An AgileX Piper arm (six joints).
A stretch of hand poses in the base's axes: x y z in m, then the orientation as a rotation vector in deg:
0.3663, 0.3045, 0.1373, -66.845, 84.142, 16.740
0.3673, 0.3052, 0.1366, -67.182, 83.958, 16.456
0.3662, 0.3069, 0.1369, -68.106, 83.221, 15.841
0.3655, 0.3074, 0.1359, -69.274, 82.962, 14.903
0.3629, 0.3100, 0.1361, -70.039, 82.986, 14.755
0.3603, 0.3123, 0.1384, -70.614, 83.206, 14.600
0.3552, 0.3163, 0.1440, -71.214, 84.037, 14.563
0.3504, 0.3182, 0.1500, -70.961, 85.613, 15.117
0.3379, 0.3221, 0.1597, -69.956, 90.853, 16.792
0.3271, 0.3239, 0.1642, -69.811, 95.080, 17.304
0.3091, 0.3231, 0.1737, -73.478, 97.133, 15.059
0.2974, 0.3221, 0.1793, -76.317, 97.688, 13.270
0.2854, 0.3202, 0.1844, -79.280, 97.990, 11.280
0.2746, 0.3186, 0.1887, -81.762, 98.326, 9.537
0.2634, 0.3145, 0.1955, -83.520, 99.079, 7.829
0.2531, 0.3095, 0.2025, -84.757, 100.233, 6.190
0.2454, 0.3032, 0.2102, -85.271, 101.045, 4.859
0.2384, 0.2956, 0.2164, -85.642, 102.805, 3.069
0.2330, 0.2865, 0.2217, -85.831, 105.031, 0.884
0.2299, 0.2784, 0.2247, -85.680, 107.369, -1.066
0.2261, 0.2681, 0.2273, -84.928, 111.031, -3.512
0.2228, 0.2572, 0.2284, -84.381, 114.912, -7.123
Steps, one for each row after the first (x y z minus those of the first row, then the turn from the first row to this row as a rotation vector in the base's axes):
0.0010, 0.0007, -0.0007, -0.308, -0.241, 0.120
-0.0001, 0.0024, -0.0004, -0.996, -1.003, 0.620
-0.0008, 0.0029, -0.0014, -2.179, -1.499, 0.923
-0.0034, 0.0055, -0.0012, -2.789, -1.441, 1.286
-0.0060, 0.0078, 0.0011, -3.337, -1.256, 1.462
-0.0111, 0.0118, 0.0067, -4.048, -0.524, 1.486
-0.0159, 0.0137, 0.0127, -4.132, 0.959, 1.040
-0.0284, 0.0176, 0.0224, -4.438, 5.795, -0.584
-0.0392, 0.0194, 0.0269, -5.597, 9.396, -1.885
-0.0572, 0.0186, 0.0364, -9.855, 10.480, -1.589
-0.0689, 0.0176, 0.0420, -12.804, 10.518, -1.029
-0.0809, 0.0157, 0.0471, -15.848, 10.331, -0.407
-0.0917, 0.0141, 0.0514, -18.466, 10.246, 0.052
-0.1029, 0.0100, 0.0582, -20.724, 10.416, -0.017
-0.1132, 0.0050, 0.0652, -22.735, 10.864, -0.474
-0.1209, -0.0013, 0.0729, -24.002, 11.053, -1.074
-0.1279, -0.0089, 0.0791, -25.717, 11.797, -2.269
-0.1333, -0.0180, 0.0844, -27.670, 12.747, -3.879
-0.1364, -0.0261, 0.0874, -29.331, 13.845, -5.584
-0.1402, -0.0364, 0.0900, -31.315, 15.753, -8.219
-0.1435, -0.0473, 0.0911, -34.131, 17.507, -11.268

